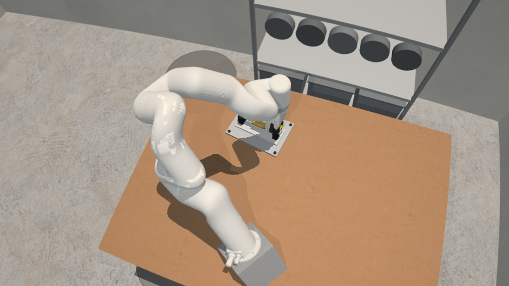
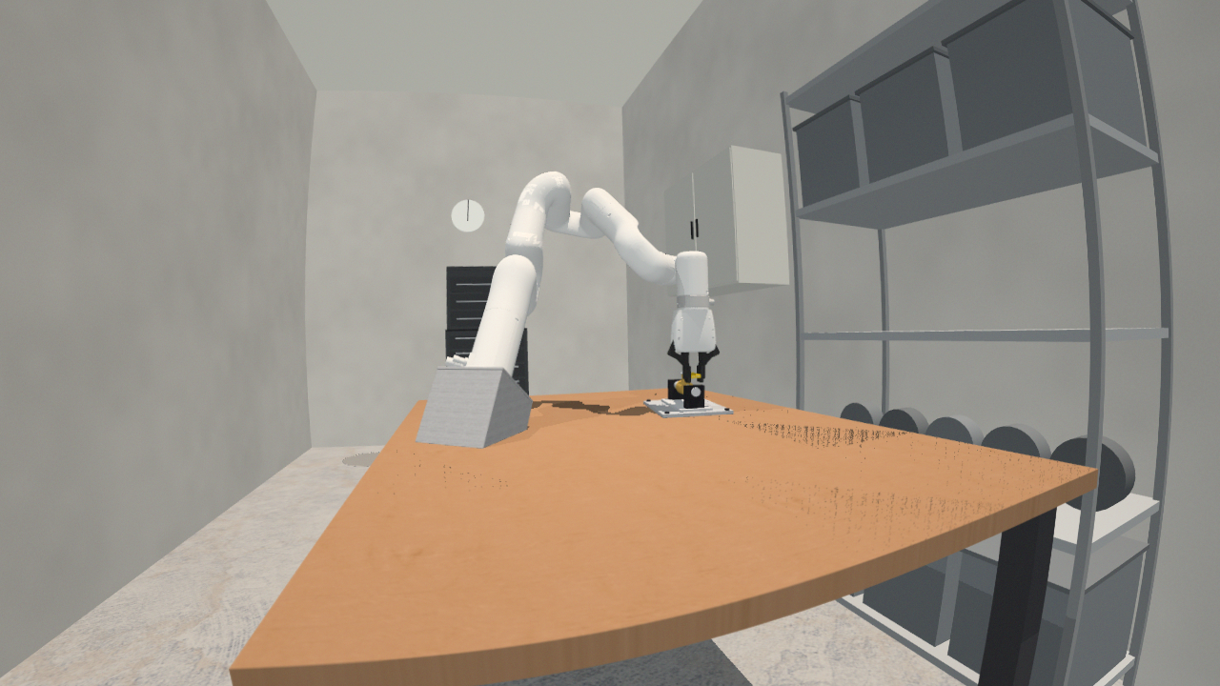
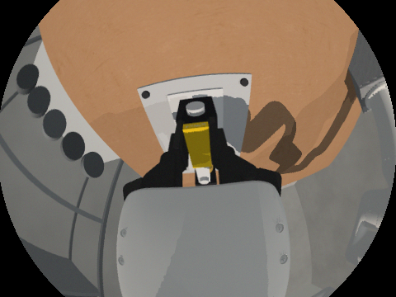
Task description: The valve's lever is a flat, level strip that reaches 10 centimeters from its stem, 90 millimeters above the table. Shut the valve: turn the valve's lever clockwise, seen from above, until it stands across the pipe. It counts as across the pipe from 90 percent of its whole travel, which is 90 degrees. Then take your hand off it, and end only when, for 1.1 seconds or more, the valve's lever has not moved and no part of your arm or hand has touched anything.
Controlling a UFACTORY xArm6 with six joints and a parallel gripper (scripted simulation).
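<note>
Now: hand 50 mm to the right of the valve lever and 10 mm short of it.
</note>
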